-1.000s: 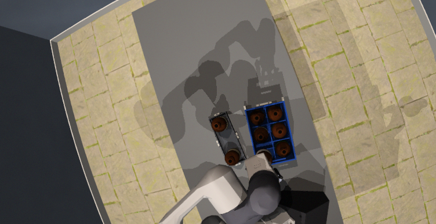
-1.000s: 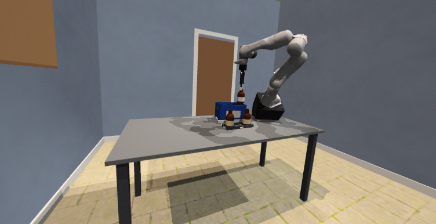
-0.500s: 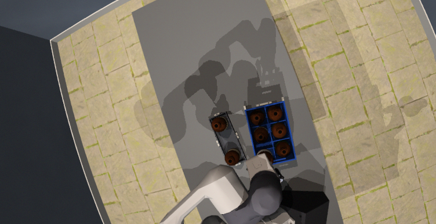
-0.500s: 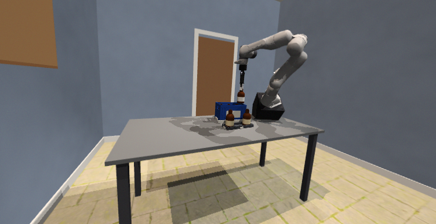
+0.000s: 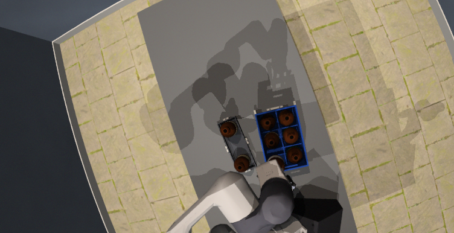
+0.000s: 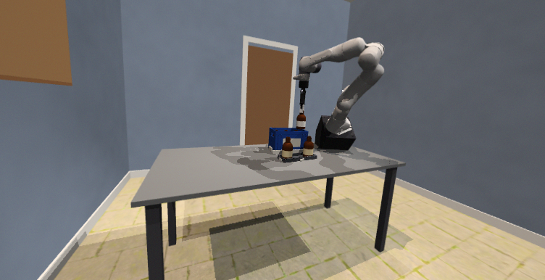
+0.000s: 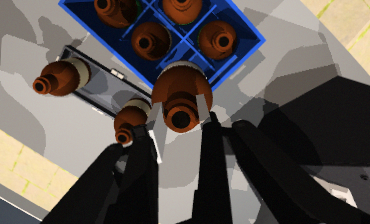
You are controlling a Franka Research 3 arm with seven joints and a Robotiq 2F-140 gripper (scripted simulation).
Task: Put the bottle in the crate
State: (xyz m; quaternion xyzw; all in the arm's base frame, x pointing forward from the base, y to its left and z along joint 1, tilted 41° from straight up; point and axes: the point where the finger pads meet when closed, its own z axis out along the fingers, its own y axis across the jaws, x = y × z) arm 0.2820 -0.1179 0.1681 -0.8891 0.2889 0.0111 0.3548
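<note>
My gripper is now 9 cm above the brown bottle. Round my hand: dark tray (34 cm below, 18 cm to the left, 8 cm ahead); blue crate (27 cm below, 9 cm ahead, 4 cm to the right).
</note>
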